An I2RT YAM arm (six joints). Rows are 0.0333 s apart.
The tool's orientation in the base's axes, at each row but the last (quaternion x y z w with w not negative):
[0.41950, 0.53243, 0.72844, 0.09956]
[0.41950, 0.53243, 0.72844, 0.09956]
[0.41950, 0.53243, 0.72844, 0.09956]
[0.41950, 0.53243, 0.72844, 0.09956]
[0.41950, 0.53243, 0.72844, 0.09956]
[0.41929, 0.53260, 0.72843, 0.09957]
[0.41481, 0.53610, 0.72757, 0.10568]
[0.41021, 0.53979, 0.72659, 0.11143]
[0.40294, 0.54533, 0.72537, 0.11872]
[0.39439, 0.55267, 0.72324, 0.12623]
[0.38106, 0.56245, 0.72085, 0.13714]
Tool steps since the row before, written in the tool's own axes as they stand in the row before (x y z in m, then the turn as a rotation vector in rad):
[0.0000, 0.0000, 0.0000, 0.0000, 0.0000, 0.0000]
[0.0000, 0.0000, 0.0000, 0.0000, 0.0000, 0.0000]
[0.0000, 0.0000, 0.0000, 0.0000, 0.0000, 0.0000]
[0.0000, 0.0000, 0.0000, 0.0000, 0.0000, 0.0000]
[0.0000, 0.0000, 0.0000, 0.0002, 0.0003, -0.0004]
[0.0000, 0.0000, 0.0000, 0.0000, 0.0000, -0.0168]
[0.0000, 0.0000, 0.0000, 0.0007, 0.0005, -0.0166]
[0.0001, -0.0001, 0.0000, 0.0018, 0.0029, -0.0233]
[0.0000, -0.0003, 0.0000, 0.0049, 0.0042, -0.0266]
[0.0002, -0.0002, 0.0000, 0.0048, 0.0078, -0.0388]
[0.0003, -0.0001, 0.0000, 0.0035, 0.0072, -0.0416]
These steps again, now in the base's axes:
[0.0000, 0.0000, 0.0000, 0.0000, 0.0000, 0.0000]
[0.0000, 0.0000, 0.0000, 0.0000, 0.0000, 0.0000]
[0.0000, 0.0000, 0.0000, 0.0000, 0.0000, 0.0000]
[0.0000, 0.0000, 0.0000, 0.0000, 0.0000, 0.0000]
[0.0000, 0.0000, 0.0000, -0.0003, -0.0003, 0.0003]
[0.0000, 0.0000, 0.0000, -0.0120, -0.0116, -0.0014]
[0.0000, 0.0000, 0.0000, -0.0122, -0.0113, -0.0006]
[-0.0001, 0.0001, 0.0000, -0.0170, -0.0162, 0.0015]
[-0.0001, 0.0001, -0.0003, -0.0210, -0.0171, 0.0038]
[-0.0002, 0.0002, -0.0001, -0.0287, -0.0270, 0.0061]
[-0.0002, 0.0002, 0.0000, -0.0300, -0.0296, 0.0048]

